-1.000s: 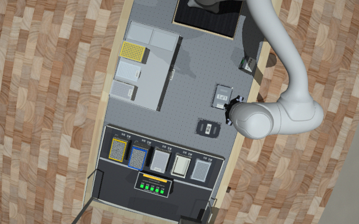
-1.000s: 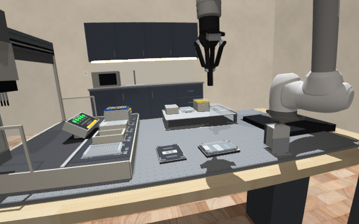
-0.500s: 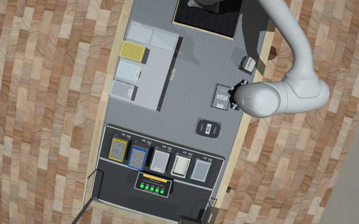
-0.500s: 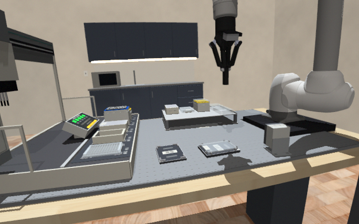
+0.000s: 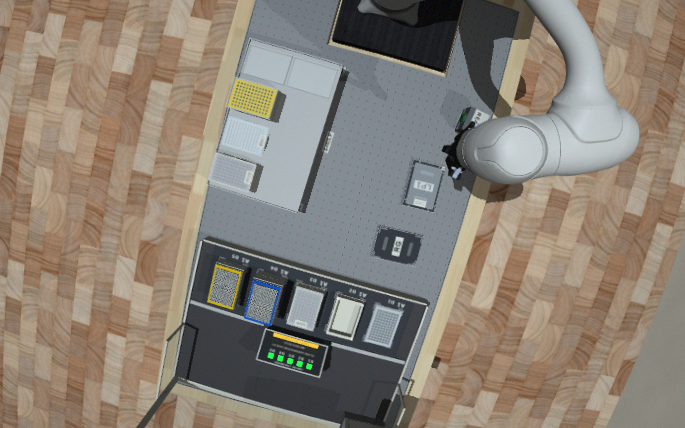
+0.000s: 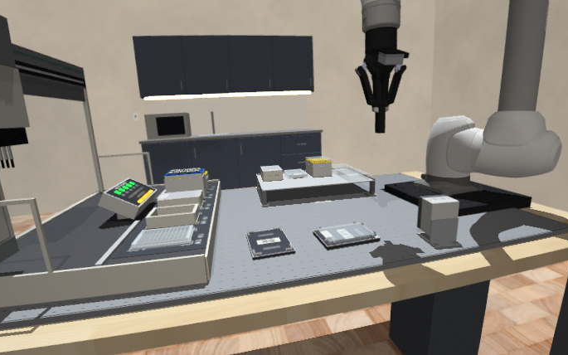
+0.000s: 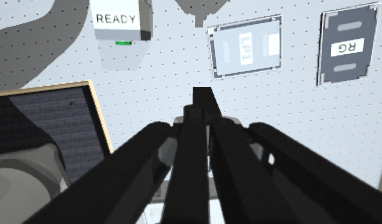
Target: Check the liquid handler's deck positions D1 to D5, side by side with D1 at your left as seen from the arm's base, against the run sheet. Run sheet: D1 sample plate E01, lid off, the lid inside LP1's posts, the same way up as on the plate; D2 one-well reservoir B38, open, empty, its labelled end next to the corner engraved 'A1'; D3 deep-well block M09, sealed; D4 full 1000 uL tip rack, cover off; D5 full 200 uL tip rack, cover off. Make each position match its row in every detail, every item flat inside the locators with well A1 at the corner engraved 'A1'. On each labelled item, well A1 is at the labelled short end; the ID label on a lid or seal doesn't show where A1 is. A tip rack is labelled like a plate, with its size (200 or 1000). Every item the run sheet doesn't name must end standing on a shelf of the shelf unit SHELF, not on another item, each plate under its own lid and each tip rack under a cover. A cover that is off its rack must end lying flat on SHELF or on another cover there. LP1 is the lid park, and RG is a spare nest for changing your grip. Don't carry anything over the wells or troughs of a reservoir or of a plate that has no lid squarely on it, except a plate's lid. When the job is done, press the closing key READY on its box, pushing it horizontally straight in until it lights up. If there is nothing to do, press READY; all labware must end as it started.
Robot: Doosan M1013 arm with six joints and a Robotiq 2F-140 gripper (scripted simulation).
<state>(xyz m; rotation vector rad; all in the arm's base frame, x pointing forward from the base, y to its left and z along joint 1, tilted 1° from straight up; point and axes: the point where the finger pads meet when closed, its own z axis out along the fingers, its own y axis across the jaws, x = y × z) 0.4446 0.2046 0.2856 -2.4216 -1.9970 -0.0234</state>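
Now: the ready box 23 cm below my hand, 11 cm behind it and 9 cm to the left of it. Also, from my hand: clear sample plate (55 cm ahead, 24 cm below, 1 cm to the right); clear lid (29 cm below, 11 cm ahead, 1 cm to the left); shelf unit (46 cm to the right, 24 cm below, 3 cm ahead).
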